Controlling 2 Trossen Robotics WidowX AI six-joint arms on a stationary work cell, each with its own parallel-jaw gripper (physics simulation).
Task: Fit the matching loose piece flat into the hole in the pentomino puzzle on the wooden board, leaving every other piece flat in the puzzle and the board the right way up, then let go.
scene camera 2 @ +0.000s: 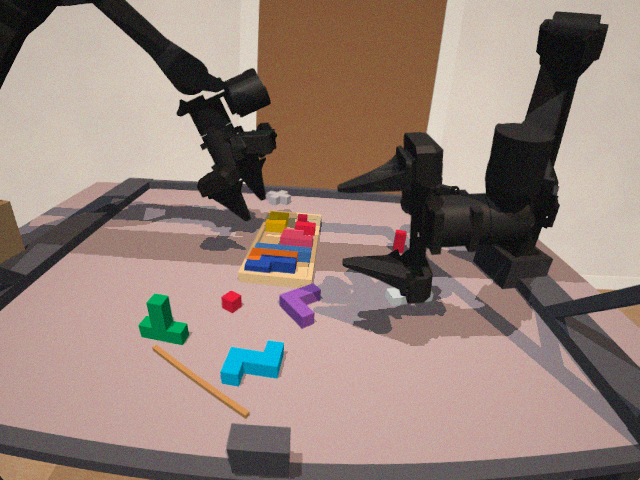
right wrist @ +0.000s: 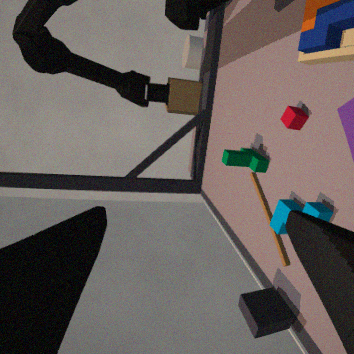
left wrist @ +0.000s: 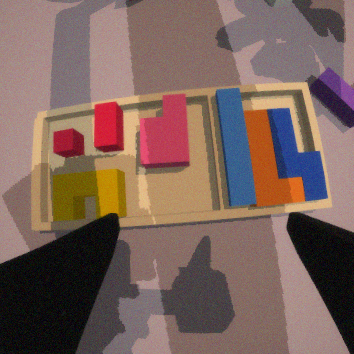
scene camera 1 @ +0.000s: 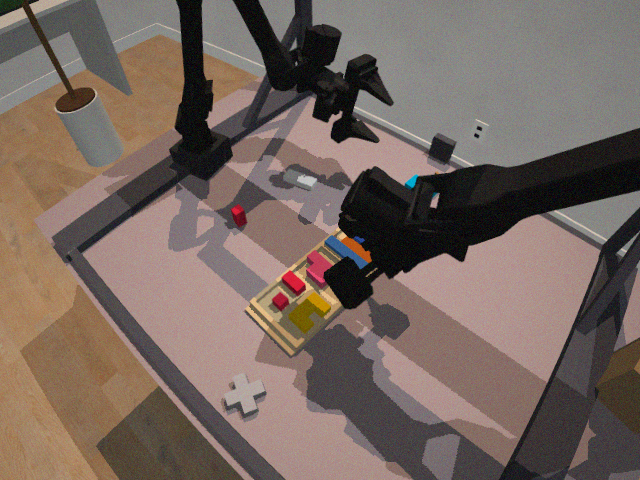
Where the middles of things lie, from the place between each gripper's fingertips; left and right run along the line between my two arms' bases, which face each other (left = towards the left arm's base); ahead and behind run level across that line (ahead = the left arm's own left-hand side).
My left hand is 20 mm short of the wooden board (scene camera 1: 276,323), 60 mm to the left of it and 70 mm above it. Round my left hand: dark blue piece (scene camera 2: 267,263): 90 mm behind, 30 mm to the right, 60 mm below; orange piece (left wrist: 269,189): 70 mm behind, 30 mm to the right, 60 mm below; pink piece (left wrist: 163,139): 10 mm ahead, 80 mm to the right, 60 mm below.
I see the purple V piece (scene camera 2: 294,303) 70 mm ahead of my right hand, 30 mm to the left of it and 150 mm below it. Round my right hand: cyan Z piece (scene camera 2: 239,361) (50 mm behind, 90 mm to the left, 150 mm below); then wooden stick (scene camera 2: 206,386) (70 mm behind, 160 mm to the left, 160 mm below); then dark blue piece (160 mm ahead, 80 mm to the left, 150 mm below).
